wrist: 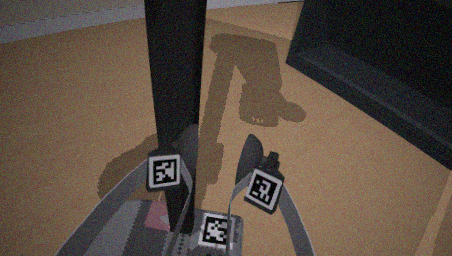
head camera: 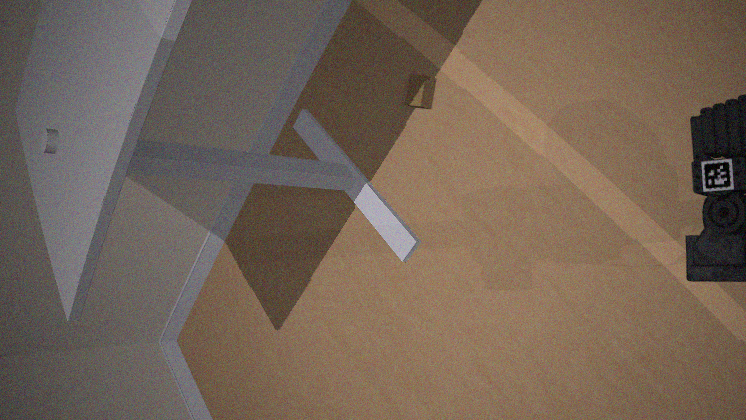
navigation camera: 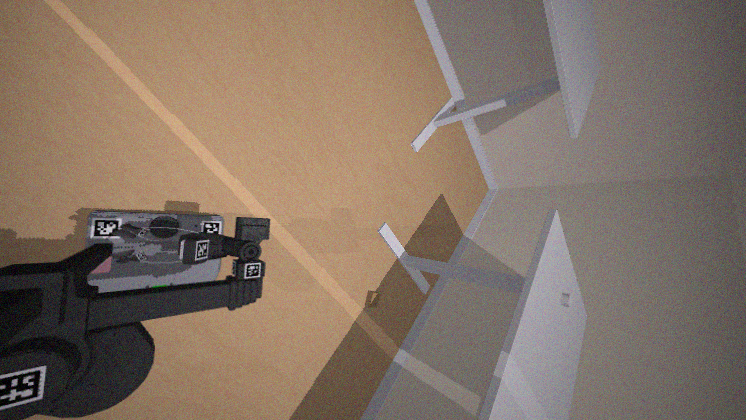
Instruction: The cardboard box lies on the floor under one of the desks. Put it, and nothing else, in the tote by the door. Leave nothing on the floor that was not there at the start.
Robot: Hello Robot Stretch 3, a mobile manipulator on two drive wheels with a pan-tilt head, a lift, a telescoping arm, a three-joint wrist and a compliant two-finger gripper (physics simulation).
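Where they show: gripper, fingertip midpoint: [wrist: 220,147] [navigation camera: 112,243]; robot's base, link origin: [navigation camera: 164,226].
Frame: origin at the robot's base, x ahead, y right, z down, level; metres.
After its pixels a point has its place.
Observation:
A small brown cardboard box [head camera: 420,92] {x -0.430, y 1.017, z -0.051 m} [navigation camera: 371,298] {x -0.426, y 1.011, z -0.047 m} lies on the floor at the edge of a dark shadow, near the white foot [head camera: 387,222] {x -0.070, y 1.178, z -0.025 m} [navigation camera: 391,240] {x -0.072, y 1.182, z -0.025 m} of a desk [head camera: 83,156] {x -0.165, y 1.073, z -0.951 m} [navigation camera: 548,302] {x -0.206, y 1.087, z -0.951 m}. It looks open, with a light patch inside. My gripper [wrist: 220,147] {x -0.019, y -0.087, z -0.434 m} is open in the wrist view, its two fingers apart with floor showing between them. It is over my own base, well away from the box. The tote by the door does not show in these views.
A second white desk [navigation camera: 579,67] {x 0.834, y 1.468, z -0.951 m} stands near the room corner, its foot [navigation camera: 423,136] {x 0.716, y 1.470, z -0.026 m} reaching onto the floor. A black shelf unit [wrist: 370,97] {x 0.608, y -0.844, z -0.077 m} stands at the right in the wrist view. My dark mast [wrist: 176,65] {x -0.062, y -0.116, z -0.484 m} rises beside the fingers. My wrist is at the head view's right edge.

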